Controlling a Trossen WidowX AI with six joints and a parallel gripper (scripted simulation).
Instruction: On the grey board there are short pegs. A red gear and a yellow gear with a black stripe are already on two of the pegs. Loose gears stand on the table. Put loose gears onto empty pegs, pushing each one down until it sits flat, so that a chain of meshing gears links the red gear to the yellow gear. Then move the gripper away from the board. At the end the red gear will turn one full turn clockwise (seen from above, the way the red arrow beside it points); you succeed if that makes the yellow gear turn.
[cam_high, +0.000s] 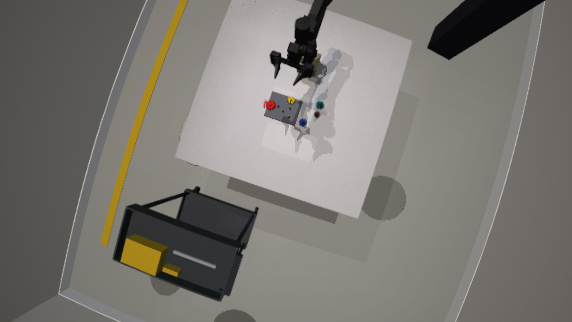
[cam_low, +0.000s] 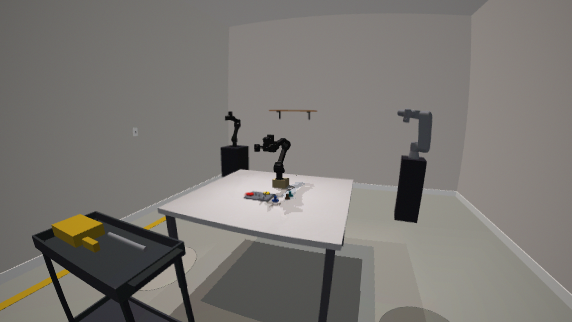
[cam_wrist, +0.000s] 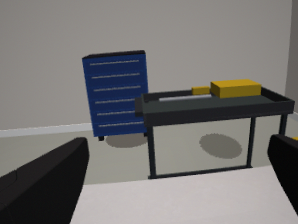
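My gripper tip is 38 cm above the brown gear, 20 cm to the right of it and 7 cm past it. Also, from my gripper tip: yellow gear 38 cm below, 8 cm behind, 1 cm to the left; then blue gear 38 cm below, 14 cm to the left, 2 cm ahead; then teal gear 38 cm below, 19 cm to the left, 14 cm behind.
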